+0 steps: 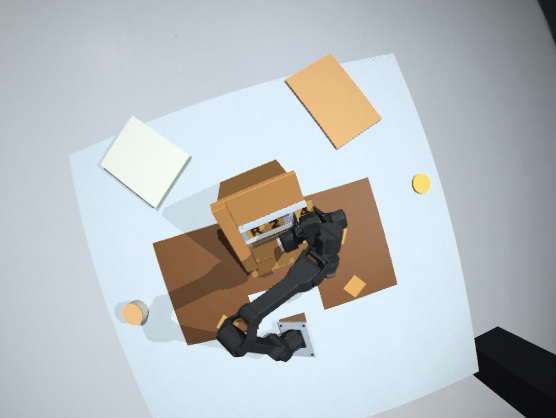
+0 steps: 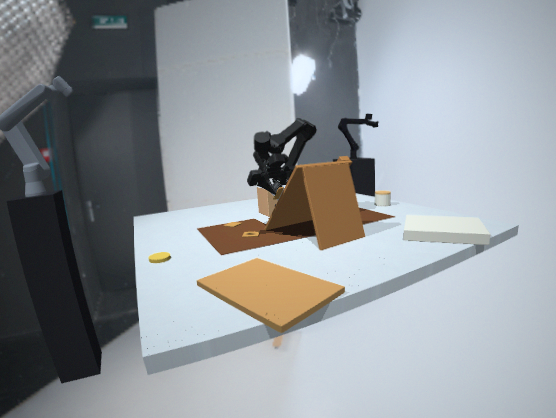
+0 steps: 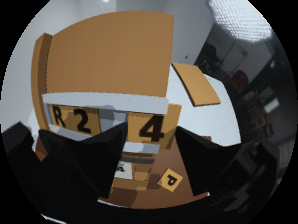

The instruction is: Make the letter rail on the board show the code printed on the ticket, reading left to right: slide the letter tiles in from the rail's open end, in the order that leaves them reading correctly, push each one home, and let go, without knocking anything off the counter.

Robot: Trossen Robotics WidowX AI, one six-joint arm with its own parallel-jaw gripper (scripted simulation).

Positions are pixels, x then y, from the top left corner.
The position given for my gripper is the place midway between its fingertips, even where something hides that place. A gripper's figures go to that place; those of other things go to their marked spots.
Scene:
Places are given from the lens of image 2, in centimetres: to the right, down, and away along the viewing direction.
my gripper (image 2: 282, 193): 2, -6, 106
white block (image 2: 447, 229): 55, 7, 92

